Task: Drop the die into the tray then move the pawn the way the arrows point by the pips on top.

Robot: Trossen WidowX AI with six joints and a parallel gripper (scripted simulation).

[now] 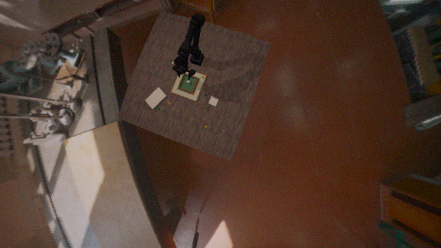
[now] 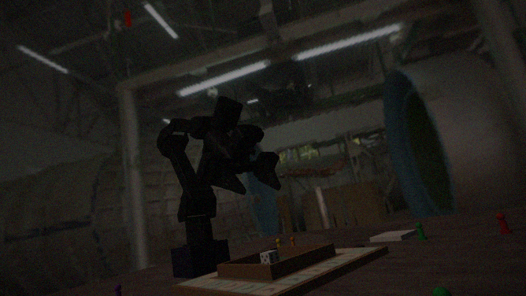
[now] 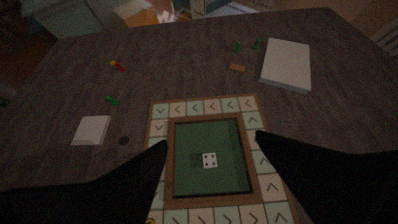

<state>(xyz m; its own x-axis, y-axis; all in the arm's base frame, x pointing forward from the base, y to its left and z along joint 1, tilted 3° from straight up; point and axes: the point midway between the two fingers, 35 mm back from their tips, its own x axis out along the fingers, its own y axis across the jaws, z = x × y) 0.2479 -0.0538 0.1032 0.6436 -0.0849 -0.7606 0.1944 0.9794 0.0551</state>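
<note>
My gripper tip is now 9 cm past the yellow pawn, 13 cm to the right of it and 12 cm above it. Also, from my gripper tip: dark disc: 8 cm ahead, 19 cm to the left, 15 cm below; then white die: 2 cm behind, 13 cm below; then orange pawn: 12 cm behind, 25 cm to the left, 14 cm below.
</note>
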